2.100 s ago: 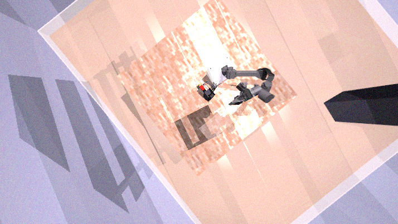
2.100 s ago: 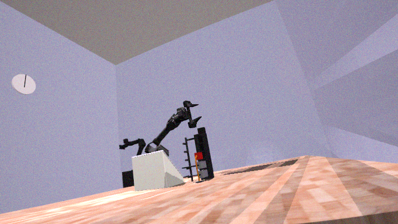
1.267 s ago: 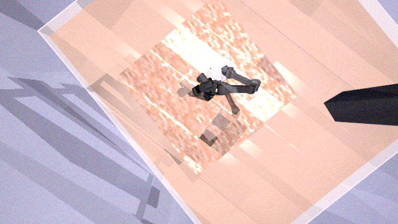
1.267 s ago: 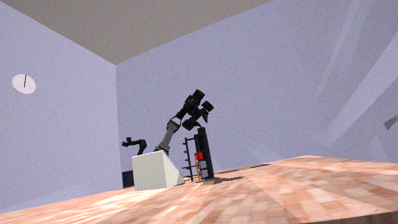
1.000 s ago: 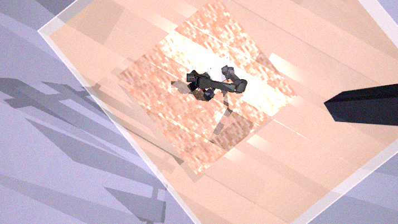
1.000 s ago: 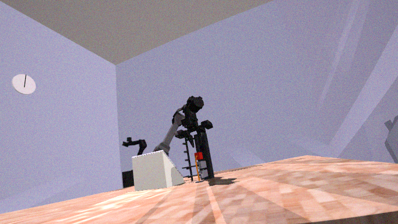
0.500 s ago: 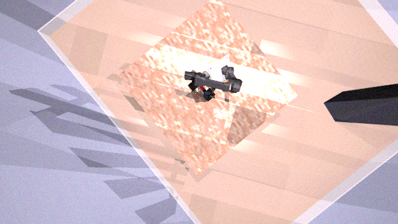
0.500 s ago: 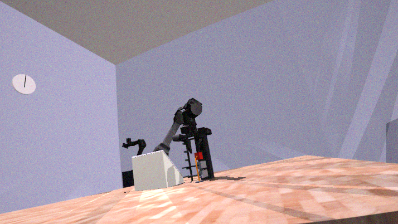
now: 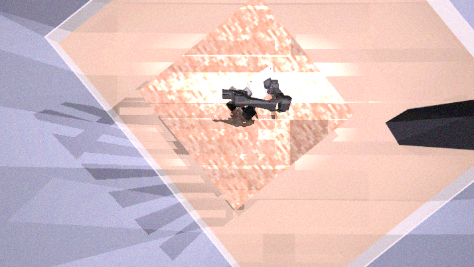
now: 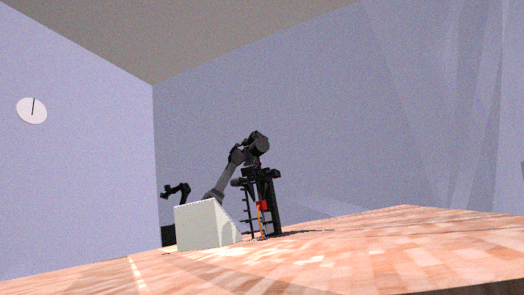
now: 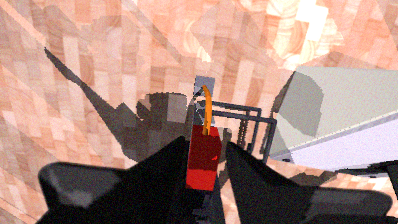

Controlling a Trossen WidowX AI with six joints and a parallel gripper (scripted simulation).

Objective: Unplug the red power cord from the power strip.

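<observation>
Now: the red plug 10 mm behind my gripper tip, 40 mm to the left of it and 10 mm below it.
</observation>
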